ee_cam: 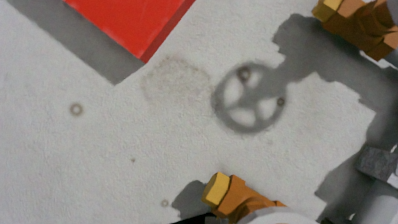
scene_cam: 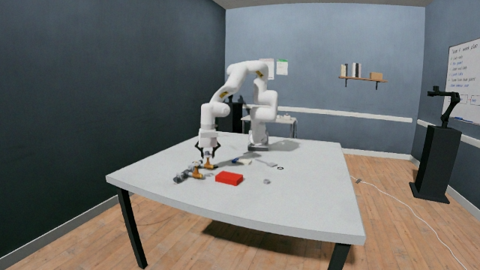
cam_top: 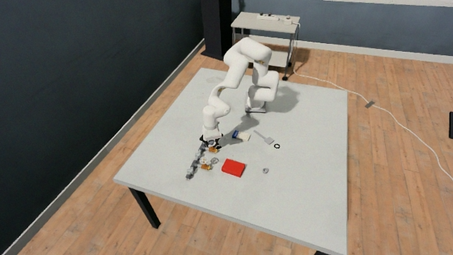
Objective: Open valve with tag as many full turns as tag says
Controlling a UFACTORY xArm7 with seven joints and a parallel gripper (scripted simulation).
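Right now my hand is 9 cm above the black tag, 4 cm past it and 1 cm to the left of it. Round my hand: red block 18 cm to the left, 7 cm below, 4 cm ahead; grey nut 35 cm to the left, 8 cm below, 4 cm behind; blue box 21 cm behind, 9 cm to the left, 8 cm below.
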